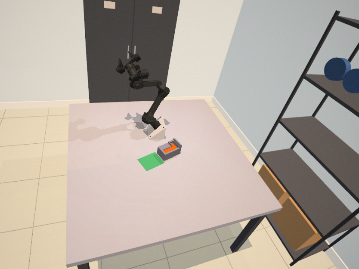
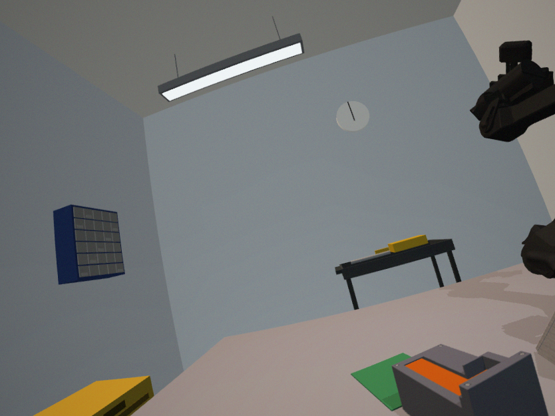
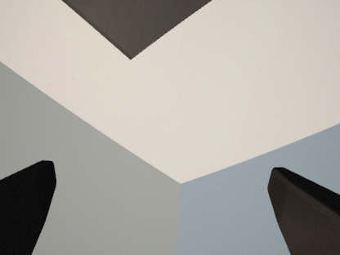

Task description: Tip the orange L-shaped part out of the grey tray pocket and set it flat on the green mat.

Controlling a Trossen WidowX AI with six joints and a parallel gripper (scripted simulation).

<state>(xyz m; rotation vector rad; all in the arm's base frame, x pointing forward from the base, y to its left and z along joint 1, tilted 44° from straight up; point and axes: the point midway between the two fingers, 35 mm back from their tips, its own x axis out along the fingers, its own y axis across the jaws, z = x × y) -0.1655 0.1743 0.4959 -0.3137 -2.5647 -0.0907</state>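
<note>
Right now my gripper tip is 520 mm short of the orange L-shaped part, 480 mm above it and 250 mm to the right of it. Round my gripper tip: green mat: 560 mm ahead, 550 mm below, 90 mm to the left.
</note>
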